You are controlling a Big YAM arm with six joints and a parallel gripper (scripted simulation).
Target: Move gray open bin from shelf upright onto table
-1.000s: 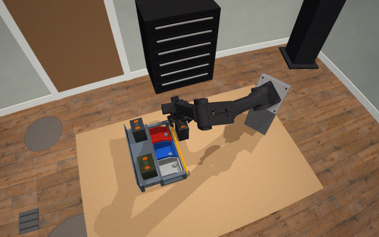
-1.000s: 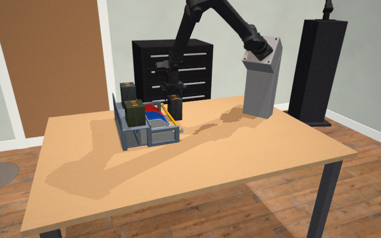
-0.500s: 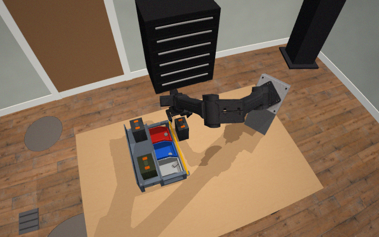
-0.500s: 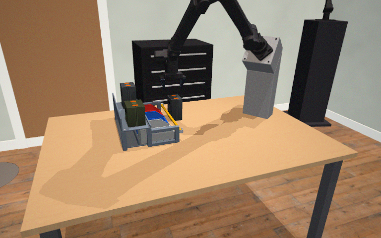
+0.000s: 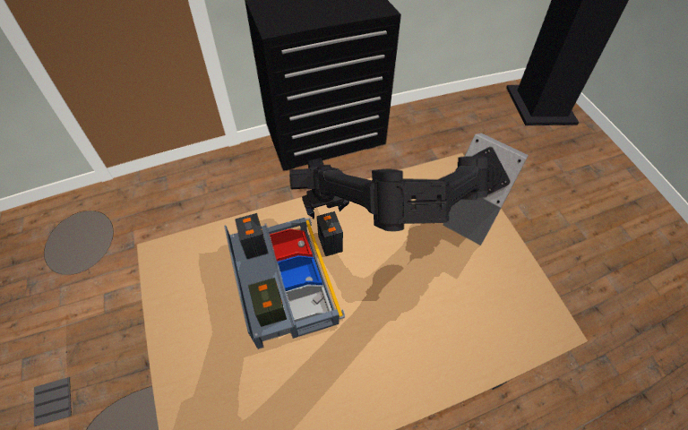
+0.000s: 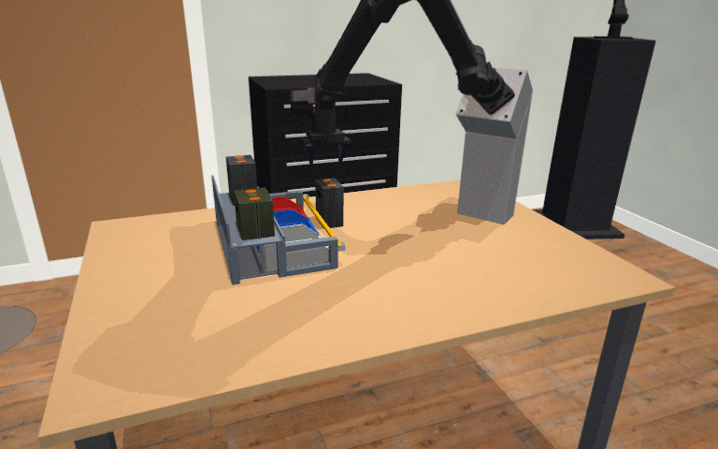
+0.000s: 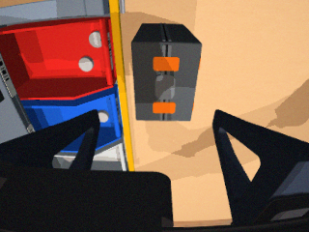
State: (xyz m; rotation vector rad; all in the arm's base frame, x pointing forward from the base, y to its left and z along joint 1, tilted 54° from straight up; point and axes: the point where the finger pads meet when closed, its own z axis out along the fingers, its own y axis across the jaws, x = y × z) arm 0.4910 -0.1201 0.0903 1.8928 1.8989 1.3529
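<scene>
Now: hand 14 cm above the yellow bar, 12 cm to the right of it and 2 cm short of it. Also, from my hand: blue bin: 15 cm to the left, 15 cm below, 12 cm ahead; then gray open bin: 25 cm to the left, 15 cm below, 9 cm ahead; then red bin: 15 cm below, 15 cm ahead, 4 cm to the left.
</scene>
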